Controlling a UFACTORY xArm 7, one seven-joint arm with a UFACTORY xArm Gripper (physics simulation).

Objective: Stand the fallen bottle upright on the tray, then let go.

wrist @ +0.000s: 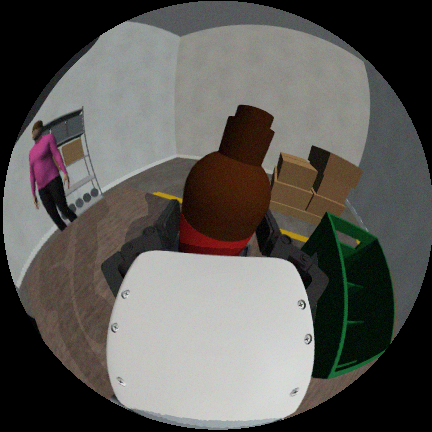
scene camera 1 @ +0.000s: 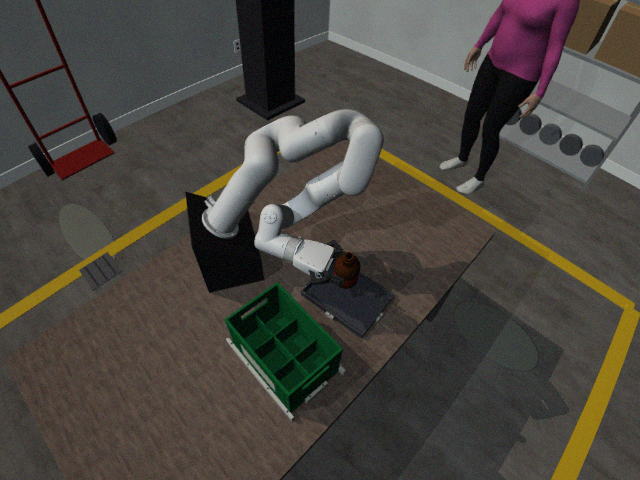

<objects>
my gripper: wrist; scene camera 1
same spot on my gripper: [scene camera 1: 326, 277] = [wrist: 288, 243]
</objects>
